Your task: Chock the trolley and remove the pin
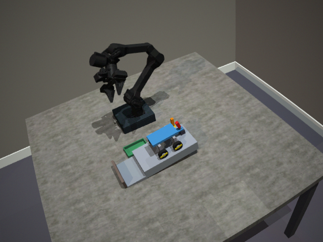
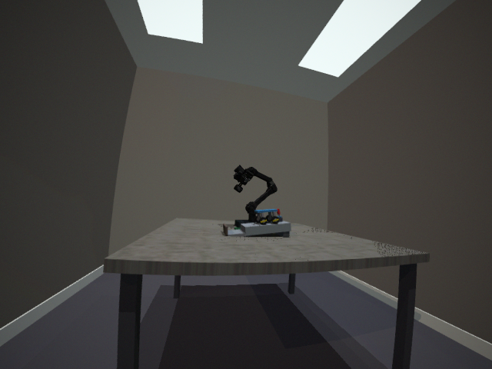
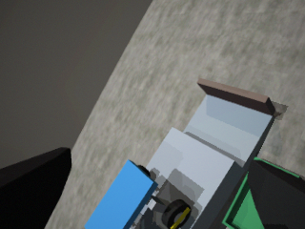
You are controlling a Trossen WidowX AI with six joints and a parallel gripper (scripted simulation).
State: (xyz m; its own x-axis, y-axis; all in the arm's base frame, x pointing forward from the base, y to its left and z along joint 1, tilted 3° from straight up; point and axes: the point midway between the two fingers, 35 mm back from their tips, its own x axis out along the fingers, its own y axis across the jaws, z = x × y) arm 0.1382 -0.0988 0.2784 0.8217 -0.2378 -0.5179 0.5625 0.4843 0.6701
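The yellow chock is 290 mm below my gripper tip, 260 mm to the left of it and 20 mm ahead of it. Round my gripper tip: red-headed stop pin: 240 mm to the left, 180 mm below, 140 mm ahead; then green tray: 320 mm below, 50 mm ahead, 30 mm to the left; then blue-decked trolley: 200 mm below, 160 mm ahead, 150 mm to the left.
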